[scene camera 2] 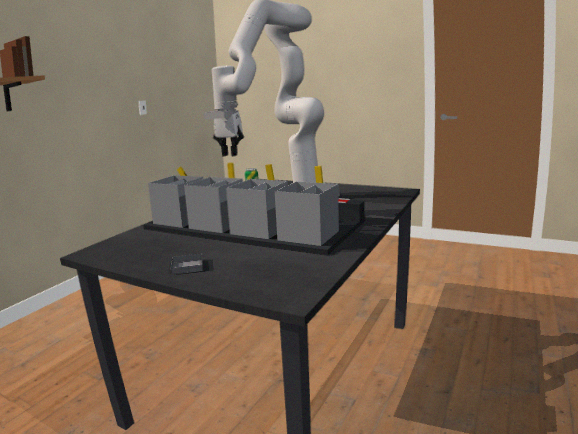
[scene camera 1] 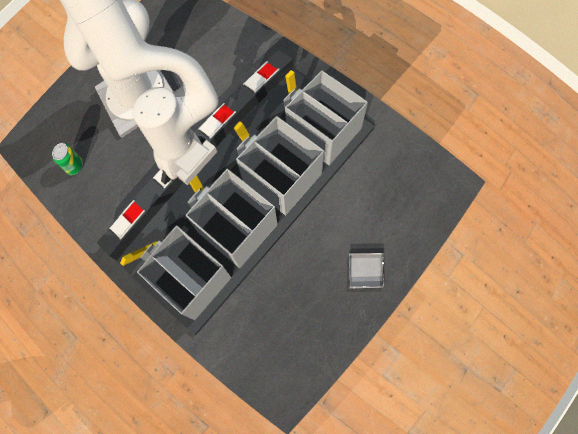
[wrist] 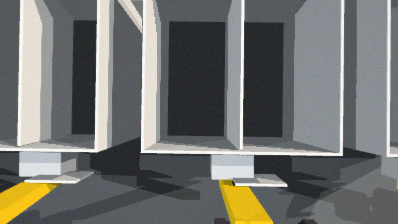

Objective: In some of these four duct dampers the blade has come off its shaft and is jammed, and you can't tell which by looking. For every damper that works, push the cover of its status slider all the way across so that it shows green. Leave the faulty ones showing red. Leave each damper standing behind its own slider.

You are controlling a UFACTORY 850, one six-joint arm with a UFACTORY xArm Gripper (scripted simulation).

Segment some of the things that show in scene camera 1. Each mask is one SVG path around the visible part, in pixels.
A small tray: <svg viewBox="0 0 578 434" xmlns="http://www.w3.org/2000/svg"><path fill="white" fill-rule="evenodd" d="M350 253L349 288L382 288L383 253Z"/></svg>
